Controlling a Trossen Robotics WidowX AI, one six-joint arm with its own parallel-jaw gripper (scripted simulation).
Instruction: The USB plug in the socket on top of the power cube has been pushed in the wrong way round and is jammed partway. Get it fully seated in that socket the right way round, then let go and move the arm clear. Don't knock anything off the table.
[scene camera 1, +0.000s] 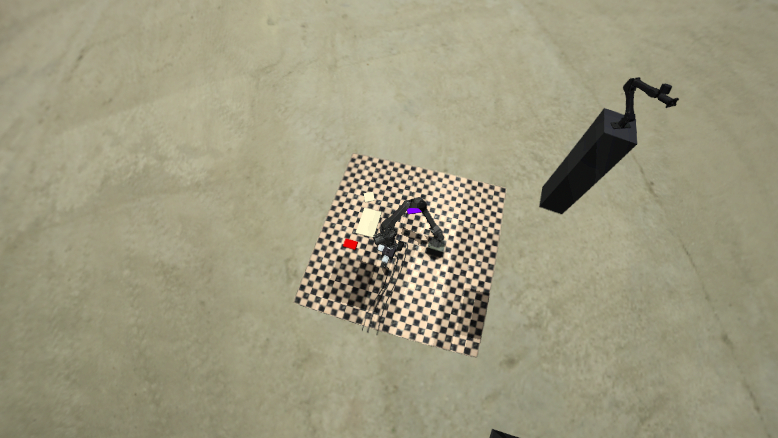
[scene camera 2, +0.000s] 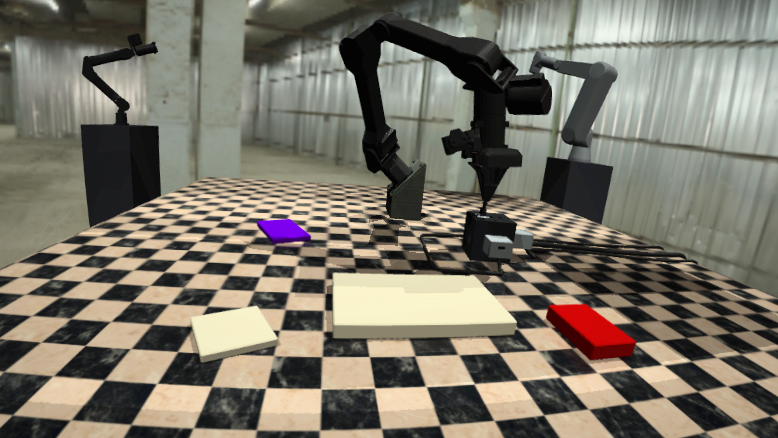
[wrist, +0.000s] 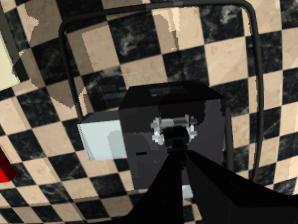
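Note:
The robot's gripper (scene camera 2: 486, 201) can be seen in the scene, and the wrist view shows the gripper (wrist: 180, 158) too. A small cream tile (scene camera 2: 221, 335) is in the scene as well, though in the wrist view the small cream tile is out of frame. There is also a purple tile (scene camera 2: 278, 231), and in the wrist view the purple tile is out of frame.

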